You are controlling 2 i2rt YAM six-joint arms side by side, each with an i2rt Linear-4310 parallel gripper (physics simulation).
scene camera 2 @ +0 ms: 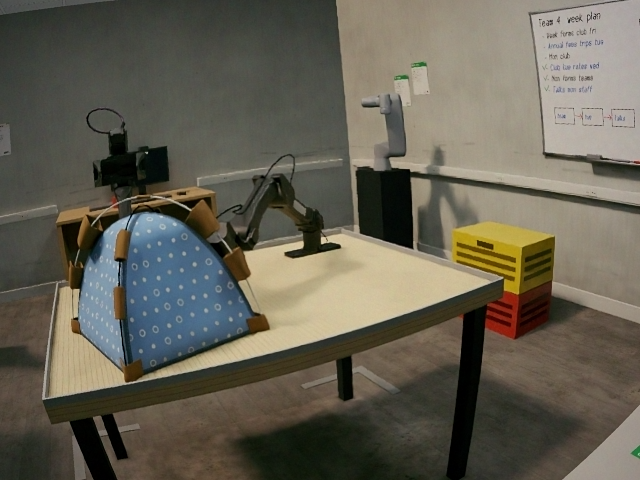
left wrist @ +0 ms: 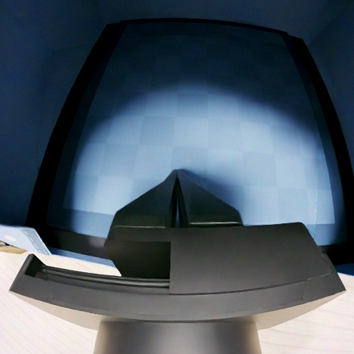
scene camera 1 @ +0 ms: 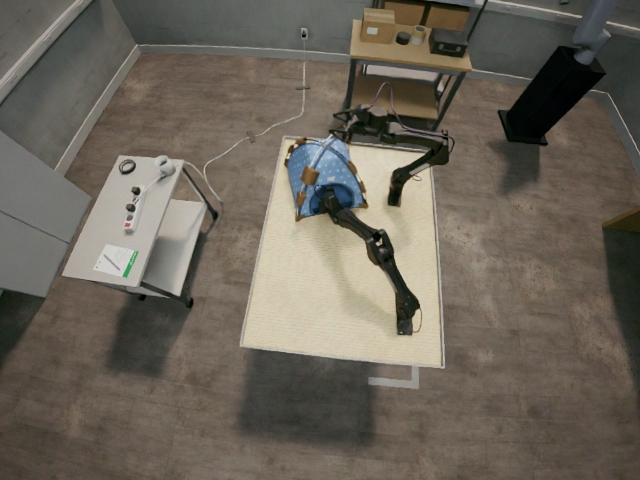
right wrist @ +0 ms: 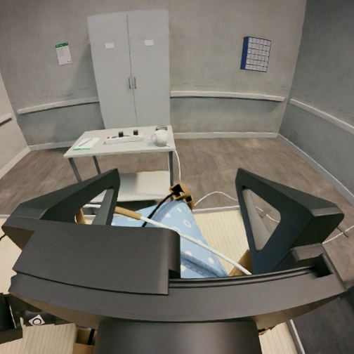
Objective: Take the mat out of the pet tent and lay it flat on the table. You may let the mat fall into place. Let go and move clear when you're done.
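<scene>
The blue dotted pet tent point(scene camera 1: 330, 164) point(scene camera 2: 175, 289) point(right wrist: 175, 217) stands upright at the far left of the table point(scene camera 1: 294, 294) point(scene camera 2: 372, 289). The mat point(left wrist: 200, 131), pale blue with a faint check, lies flat on the floor inside the tent in the left wrist view. My left gripper point(left wrist: 177, 175) is shut, with its tips together over the near middle part of the mat and nothing visible between them. Whether the tips touch the mat is unclear. In scene camera 1 its arm reaches in through the tent opening. My right gripper point(scene camera 1: 334, 124) point(right wrist: 177, 174) is open and empty above the tent's upper right side.
Curved white poles with brown sleeves point(scene camera 1: 309, 175) point(scene camera 2: 204, 218) stand proud of the tent walls. The right arm point(scene camera 1: 418, 142) bends round above the table's upper end. A white cart point(scene camera 1: 98, 232) stands left of the table, and a wooden workbench point(scene camera 1: 413, 56) stands beyond it.
</scene>
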